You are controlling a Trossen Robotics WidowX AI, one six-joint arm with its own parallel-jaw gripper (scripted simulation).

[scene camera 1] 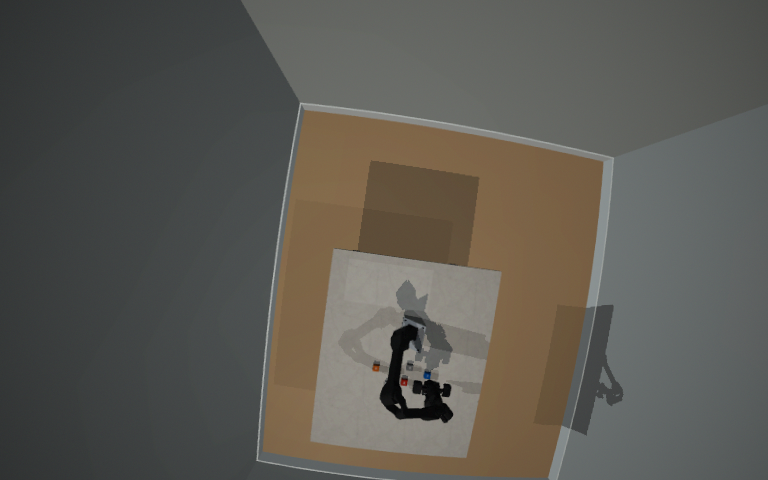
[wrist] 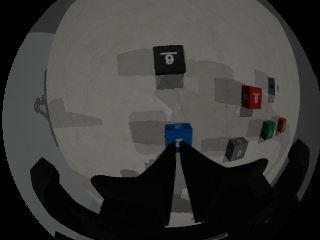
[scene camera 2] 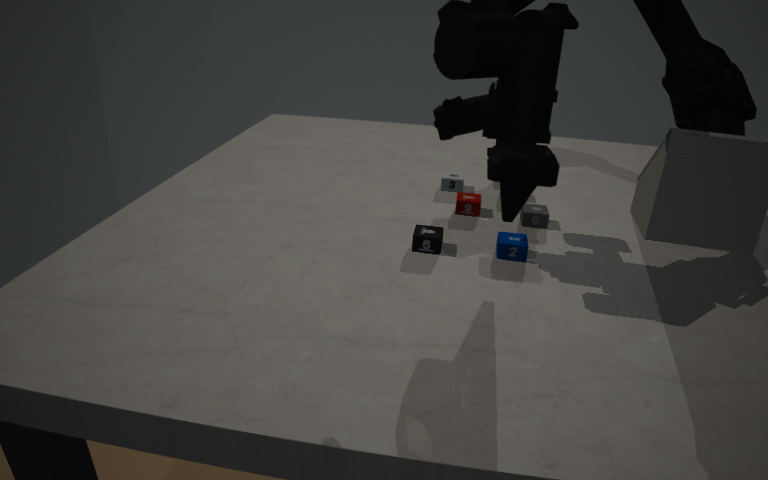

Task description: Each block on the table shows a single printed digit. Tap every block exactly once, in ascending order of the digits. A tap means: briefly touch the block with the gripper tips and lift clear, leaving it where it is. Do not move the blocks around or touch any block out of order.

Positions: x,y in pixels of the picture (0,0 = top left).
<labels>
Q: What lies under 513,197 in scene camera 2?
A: My gripper.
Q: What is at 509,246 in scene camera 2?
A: A blue block.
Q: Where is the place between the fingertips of my gripper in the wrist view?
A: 177,145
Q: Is my gripper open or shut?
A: Shut.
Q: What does my gripper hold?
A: Nothing.
</labels>
